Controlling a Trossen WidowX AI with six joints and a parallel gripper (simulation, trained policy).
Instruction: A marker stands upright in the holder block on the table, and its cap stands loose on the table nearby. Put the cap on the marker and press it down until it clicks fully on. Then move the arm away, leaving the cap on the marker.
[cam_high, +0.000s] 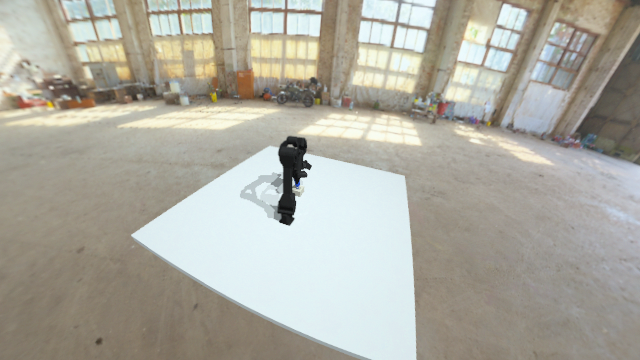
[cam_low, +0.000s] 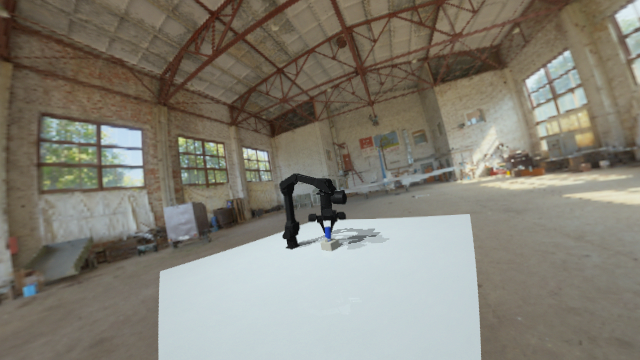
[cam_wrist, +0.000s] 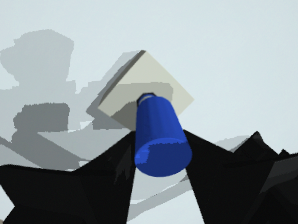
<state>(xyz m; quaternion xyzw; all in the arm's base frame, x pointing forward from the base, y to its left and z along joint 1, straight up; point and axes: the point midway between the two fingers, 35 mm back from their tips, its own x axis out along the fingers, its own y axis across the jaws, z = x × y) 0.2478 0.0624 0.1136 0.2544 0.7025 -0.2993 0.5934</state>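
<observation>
The blue marker is 1 cm to the right of my gripper tip and 1 cm ahead of it. Also, from my gripper tip: holder block: 6 cm below, 1 cm to the right, 1 cm ahead; blue cap: 1 cm ahead, 1 cm above.
</observation>
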